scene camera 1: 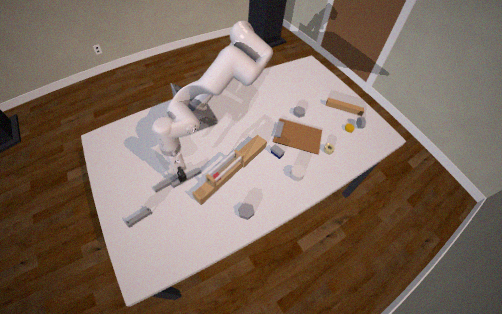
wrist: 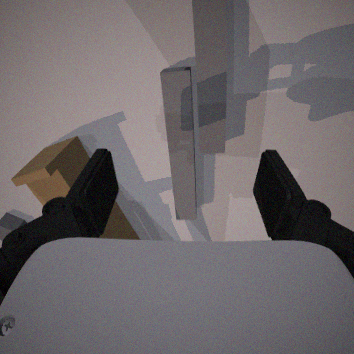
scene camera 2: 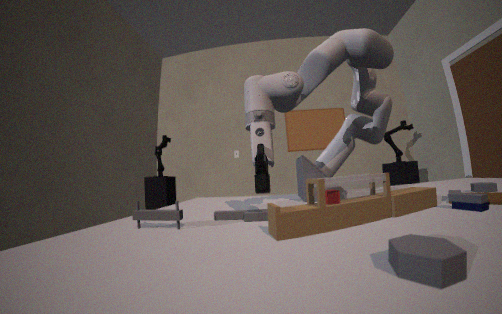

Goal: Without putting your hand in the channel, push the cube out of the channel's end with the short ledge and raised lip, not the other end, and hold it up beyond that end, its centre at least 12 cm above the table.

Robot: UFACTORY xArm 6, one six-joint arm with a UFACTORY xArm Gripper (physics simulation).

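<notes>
A wooden channel (scene camera 1: 226, 172) (scene camera 2: 355, 209) with clear walls lies on the table. The red cube (scene camera 1: 215, 175) (scene camera 2: 332, 196) is inside it, near its left end in both scene views. The wooden ledge (scene camera 1: 202, 193) (scene camera 2: 290, 222) (wrist: 40, 162) outside that end has a raised step in the wrist view; the other ledge (scene camera 1: 257, 144) (scene camera 2: 415, 198) extends beyond the far end. My gripper (scene camera 1: 181, 175) (scene camera 2: 261, 190) (wrist: 185, 169) is open and empty, beside the channel and above grey bars. A narrow bar (wrist: 181, 150) lies between the fingers in view, beside a wider bar (wrist: 212, 65).
A grey stand with posts (scene camera 1: 137, 216) (scene camera 2: 159, 215) is at the left. A grey hexagonal block (scene camera 1: 246, 211) (scene camera 2: 426, 260) lies on the channel's front side. A blue-and-grey block (scene camera 1: 277, 151) (scene camera 2: 470, 201), a white cylinder (scene camera 1: 297, 173) and a brown board (scene camera 1: 300, 136) are to the right.
</notes>
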